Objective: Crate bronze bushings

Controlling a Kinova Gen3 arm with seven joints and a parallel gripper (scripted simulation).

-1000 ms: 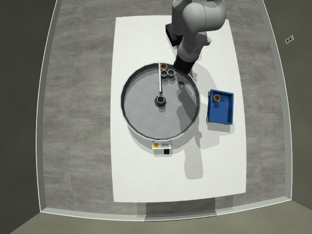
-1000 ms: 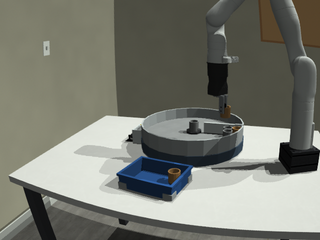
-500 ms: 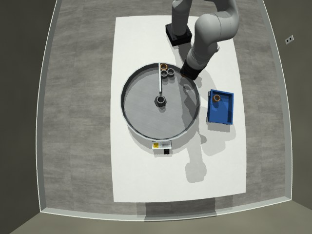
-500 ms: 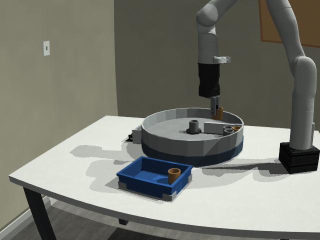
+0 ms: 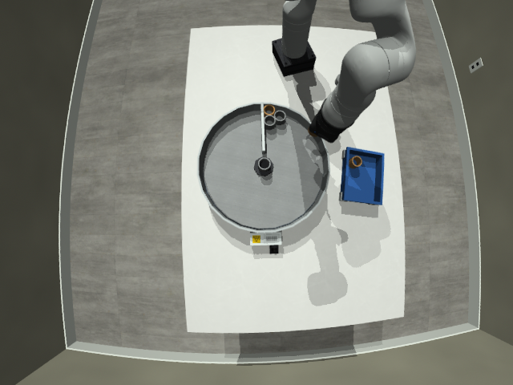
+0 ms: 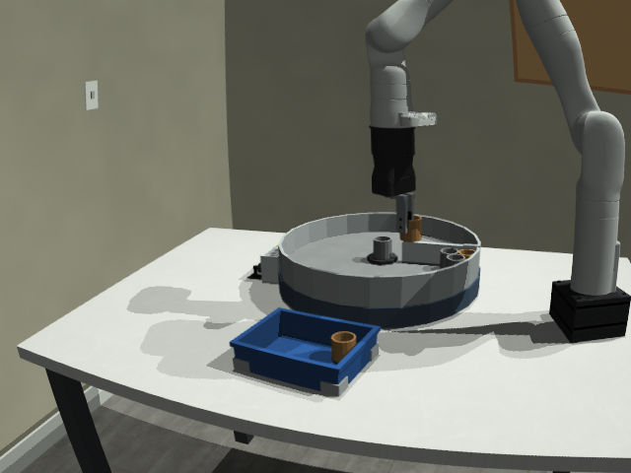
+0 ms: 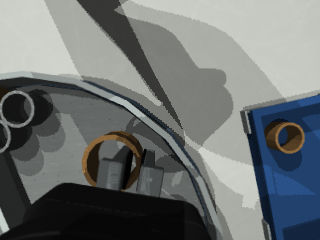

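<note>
My gripper is now 140 mm short of the blue crate, 170 mm to the right of it and 160 mm above it. Round my hand: round turning table 50 mm ahead, 170 mm to the right, 130 mm below.
</note>
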